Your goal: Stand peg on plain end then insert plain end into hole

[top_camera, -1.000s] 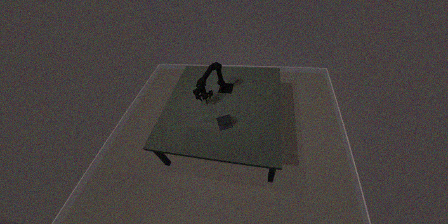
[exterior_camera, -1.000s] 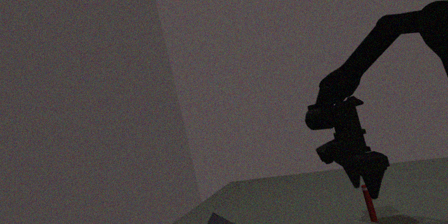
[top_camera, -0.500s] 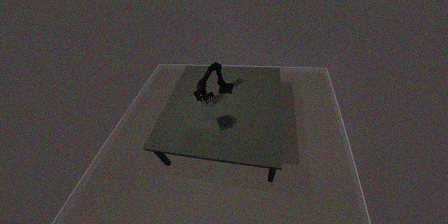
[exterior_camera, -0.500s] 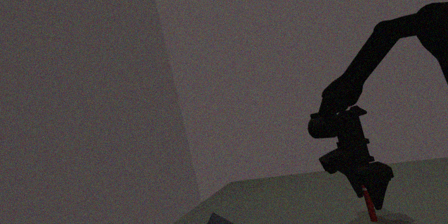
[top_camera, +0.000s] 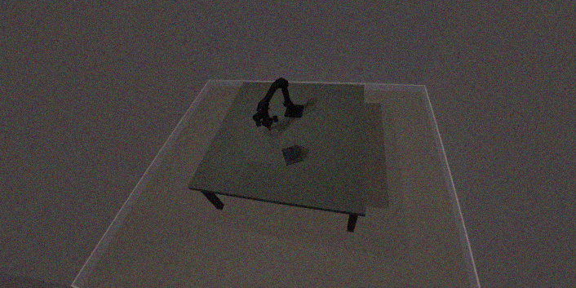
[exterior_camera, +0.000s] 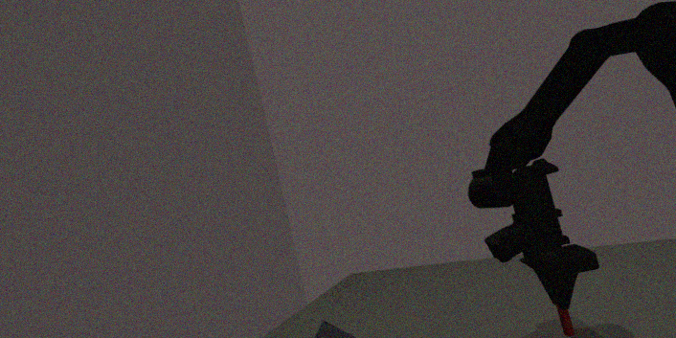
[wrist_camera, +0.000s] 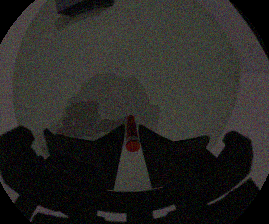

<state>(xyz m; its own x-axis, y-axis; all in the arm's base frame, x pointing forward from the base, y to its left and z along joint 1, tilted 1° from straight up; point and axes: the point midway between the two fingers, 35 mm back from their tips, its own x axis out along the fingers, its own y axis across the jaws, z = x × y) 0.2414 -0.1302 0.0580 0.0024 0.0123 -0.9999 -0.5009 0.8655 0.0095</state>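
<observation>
The sloped panel is 270 mm to the left of my gripper tip, 210 mm ahead of it and 20 mm above it. Round my gripper tip: peg 20 mm above.
</observation>
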